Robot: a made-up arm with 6 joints.
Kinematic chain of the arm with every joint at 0, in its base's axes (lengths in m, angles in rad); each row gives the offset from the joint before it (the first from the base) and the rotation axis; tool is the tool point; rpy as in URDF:
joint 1: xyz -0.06 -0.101 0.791 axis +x
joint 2: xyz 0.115 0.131 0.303 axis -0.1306 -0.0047 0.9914
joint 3: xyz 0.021 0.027 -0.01 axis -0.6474 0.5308 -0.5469
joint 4: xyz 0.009 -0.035 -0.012 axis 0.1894 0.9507 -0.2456
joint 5: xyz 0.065 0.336 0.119 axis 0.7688 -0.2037 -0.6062
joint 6: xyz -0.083 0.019 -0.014 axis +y
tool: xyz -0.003 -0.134 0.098 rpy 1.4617 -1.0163 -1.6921
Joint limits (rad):
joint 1: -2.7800..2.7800
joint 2: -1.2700..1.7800
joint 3: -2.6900..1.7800
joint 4: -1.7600..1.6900
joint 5: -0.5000..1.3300
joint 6: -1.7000..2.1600
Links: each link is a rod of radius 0.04 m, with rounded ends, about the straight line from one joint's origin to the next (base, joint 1, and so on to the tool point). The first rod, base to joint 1, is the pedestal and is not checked.
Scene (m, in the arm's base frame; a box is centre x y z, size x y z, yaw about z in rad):
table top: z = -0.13
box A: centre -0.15 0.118 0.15 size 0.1 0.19 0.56 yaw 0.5
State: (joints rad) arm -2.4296 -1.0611 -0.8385 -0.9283 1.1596 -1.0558
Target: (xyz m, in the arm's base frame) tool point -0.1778 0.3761 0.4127
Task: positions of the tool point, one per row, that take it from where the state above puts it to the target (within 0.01 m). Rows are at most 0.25 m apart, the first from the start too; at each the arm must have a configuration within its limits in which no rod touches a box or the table.
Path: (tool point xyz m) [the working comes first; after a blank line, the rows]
Joints at the target: -1.4259 -0.3678 -1.0960 -0.0435 1.3300 -1.3977
Straight joint move there: touches box A.

1: 0.1227 -0.1391 0.2103
2: 0.0535 0.0691 0.2069
3: -0.0638 0.2352 0.2656
4: -0.1778 0.3761 0.4127

